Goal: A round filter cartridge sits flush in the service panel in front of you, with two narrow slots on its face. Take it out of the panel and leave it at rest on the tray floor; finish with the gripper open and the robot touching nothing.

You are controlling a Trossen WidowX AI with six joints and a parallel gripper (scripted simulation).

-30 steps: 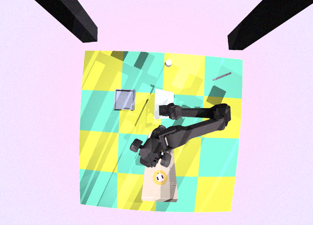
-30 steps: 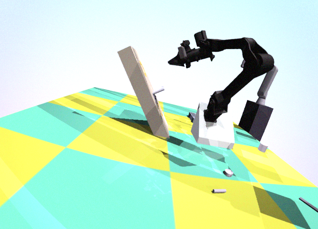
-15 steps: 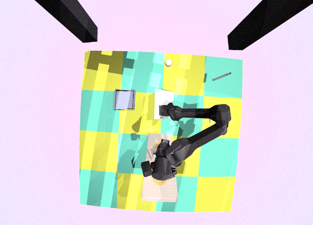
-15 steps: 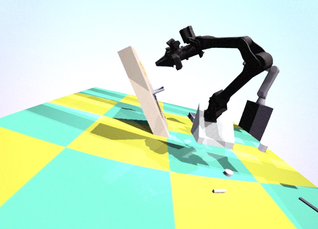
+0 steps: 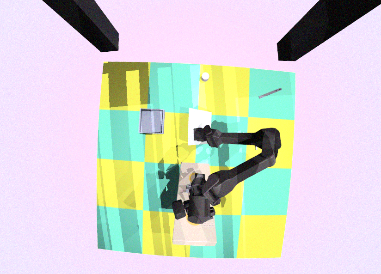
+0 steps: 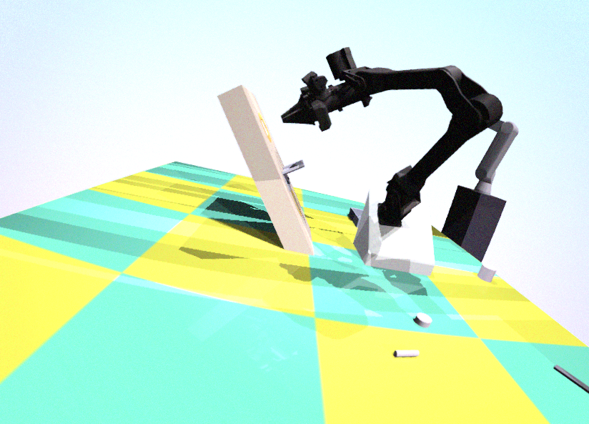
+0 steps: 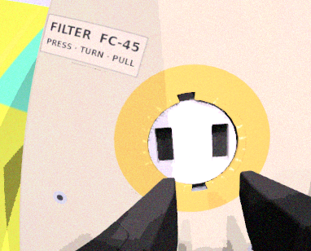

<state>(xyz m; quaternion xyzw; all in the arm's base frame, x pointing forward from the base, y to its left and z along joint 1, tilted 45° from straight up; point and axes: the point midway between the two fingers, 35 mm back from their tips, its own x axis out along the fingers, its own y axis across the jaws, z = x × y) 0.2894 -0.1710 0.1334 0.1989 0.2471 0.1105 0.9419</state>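
Now: the round filter cartridge 5 cm ahead of my gripper tip and 4 cm below it. From my gripper tip the other things lie so: short peg 24 cm behind, 41 cm to the left, 29 cm below; beige service panel 11 cm below; grey tray 42 cm behind, 25 cm to the right, 28 cm below.
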